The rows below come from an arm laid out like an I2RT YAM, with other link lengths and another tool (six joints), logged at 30 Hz.
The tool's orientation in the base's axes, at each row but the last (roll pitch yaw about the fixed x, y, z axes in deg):
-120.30 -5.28 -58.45
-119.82 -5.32 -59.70
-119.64 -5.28 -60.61
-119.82 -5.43 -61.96
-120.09 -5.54 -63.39
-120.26 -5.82 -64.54
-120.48 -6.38 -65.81
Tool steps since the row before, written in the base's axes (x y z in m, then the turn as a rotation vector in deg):
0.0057 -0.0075 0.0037 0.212 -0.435 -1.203
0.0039 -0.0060 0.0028 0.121 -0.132 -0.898
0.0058 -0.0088 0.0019 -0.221 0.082 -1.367
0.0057 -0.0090 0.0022 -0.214 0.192 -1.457
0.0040 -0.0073 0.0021 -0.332 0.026 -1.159
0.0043 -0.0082 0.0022 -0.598 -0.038 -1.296
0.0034 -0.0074 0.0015 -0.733 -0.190 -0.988
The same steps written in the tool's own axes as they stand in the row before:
0.0097 -0.0029 -0.0006 0.369 1.096 0.586
0.0074 -0.0020 -0.0008 0.091 0.771 0.486
0.0106 -0.0012 0.0002 -0.305 1.244 0.533
0.0108 -0.0014 0.0001 -0.407 1.285 0.623
0.0085 -0.0013 -0.0004 -0.283 1.127 0.323
0.0094 -0.0013 -0.0003 -0.353 1.374 0.158
0.0083 -0.0005 -0.0002 -0.236 1.213 -0.152

